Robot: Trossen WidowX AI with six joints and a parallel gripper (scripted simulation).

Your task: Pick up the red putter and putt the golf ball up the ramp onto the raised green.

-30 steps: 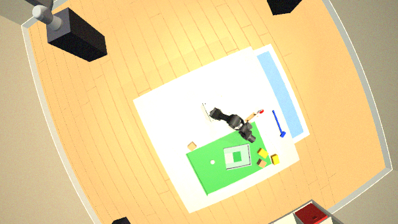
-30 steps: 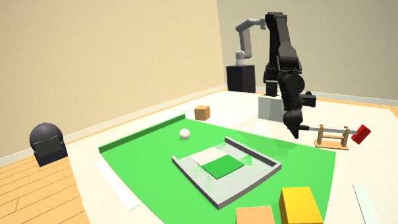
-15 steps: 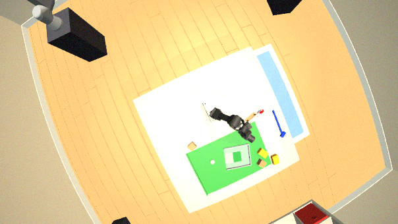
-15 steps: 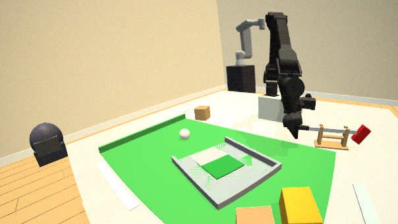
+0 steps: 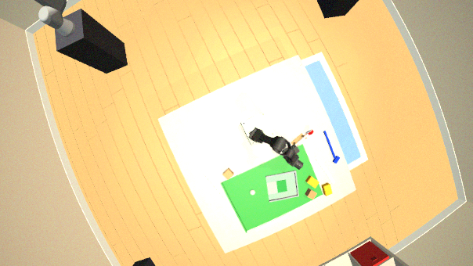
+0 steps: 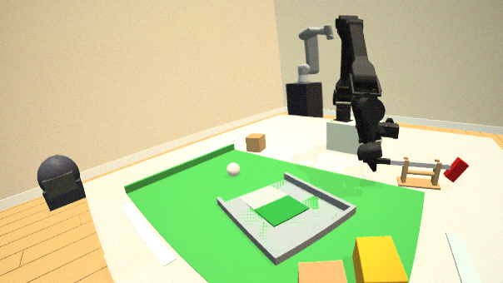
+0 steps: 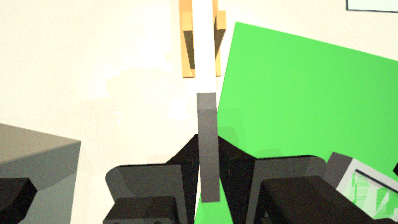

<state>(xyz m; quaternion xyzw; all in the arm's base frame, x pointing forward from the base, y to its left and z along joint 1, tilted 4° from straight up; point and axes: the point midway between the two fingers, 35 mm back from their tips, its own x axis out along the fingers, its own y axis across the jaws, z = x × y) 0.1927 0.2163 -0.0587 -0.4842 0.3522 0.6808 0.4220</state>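
The red putter is 50 mm behind my gripper tip, 100 mm to the left of it and 30 mm above it. Round my gripper tip: green mat (280 mm ahead, 170 mm to the right, 30 mm below); wooden stand (50 mm behind, 120 mm to the left); blue putter (90 mm ahead, 390 mm to the left, 20 mm below).
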